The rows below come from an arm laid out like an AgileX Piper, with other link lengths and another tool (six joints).
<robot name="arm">
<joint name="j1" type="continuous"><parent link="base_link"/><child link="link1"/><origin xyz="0.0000 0.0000 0.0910"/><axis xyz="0 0 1"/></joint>
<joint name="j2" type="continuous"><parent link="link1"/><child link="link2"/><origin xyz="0.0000 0.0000 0.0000"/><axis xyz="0 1 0"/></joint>
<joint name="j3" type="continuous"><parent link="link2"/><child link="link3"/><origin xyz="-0.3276 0.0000 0.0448"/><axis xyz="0 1 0"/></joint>
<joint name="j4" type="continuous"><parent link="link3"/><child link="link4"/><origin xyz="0.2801 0.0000 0.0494"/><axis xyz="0.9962 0 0.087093"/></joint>
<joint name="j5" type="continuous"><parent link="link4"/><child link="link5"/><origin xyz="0.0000 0.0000 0.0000"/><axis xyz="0 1 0"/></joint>
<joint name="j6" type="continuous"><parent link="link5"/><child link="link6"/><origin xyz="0.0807 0.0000 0.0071"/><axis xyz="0.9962 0 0.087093"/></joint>
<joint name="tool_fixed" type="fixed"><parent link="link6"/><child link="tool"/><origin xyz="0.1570 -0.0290 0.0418" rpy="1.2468 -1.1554 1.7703"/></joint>
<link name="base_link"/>
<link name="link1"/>
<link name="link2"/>
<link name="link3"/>
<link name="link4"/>
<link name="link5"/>
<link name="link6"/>
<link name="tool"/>
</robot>
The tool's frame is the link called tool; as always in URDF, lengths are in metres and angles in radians. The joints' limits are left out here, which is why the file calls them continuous.
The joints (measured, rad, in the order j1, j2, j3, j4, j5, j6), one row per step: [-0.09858, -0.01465, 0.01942, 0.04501, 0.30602, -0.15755]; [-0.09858, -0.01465, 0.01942, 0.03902, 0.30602, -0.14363]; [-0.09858, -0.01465, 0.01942, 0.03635, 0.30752, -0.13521]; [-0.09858, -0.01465, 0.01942, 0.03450, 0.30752, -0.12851]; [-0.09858, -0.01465, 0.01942, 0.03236, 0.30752, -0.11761]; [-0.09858, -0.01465, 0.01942, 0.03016, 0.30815, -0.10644]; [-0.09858, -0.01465, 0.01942, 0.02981, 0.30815, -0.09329]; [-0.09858, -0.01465, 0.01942, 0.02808, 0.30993, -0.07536]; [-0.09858, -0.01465, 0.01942, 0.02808, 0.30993, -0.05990]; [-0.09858, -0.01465, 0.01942, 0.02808, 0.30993, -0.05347]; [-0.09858, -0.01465, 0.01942, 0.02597, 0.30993, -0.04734]
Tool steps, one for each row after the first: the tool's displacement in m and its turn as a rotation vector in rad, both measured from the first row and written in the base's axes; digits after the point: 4 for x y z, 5 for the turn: [-0.0002, -0.0007, -0.0002, 0.00758, -0.00057, -0.00358]; [-0.0003, -0.0010, -0.0007, 0.01325, 0.00047, -0.00562]; [-0.0003, -0.0013, -0.0009, 0.01793, 0.00008, -0.00726]; [-0.0004, -0.0017, -0.0011, 0.02639, -0.00064, -0.00986]; [-0.0006, -0.0021, -0.0015, 0.03512, -0.00075, -0.01252]; [-0.0007, -0.0025, -0.0018, 0.04754, -0.00183, -0.01547]; [-0.0009, -0.0031, -0.0027, 0.06339, -0.00143, -0.01961]; [-0.0010, -0.0036, -0.0031, 0.07840, -0.00274, -0.02307]; [-0.0011, -0.0037, -0.0033, 0.08465, -0.00329, -0.02450]; [-0.0012, -0.0040, -0.0034, 0.08850, -0.00364, -0.02605]
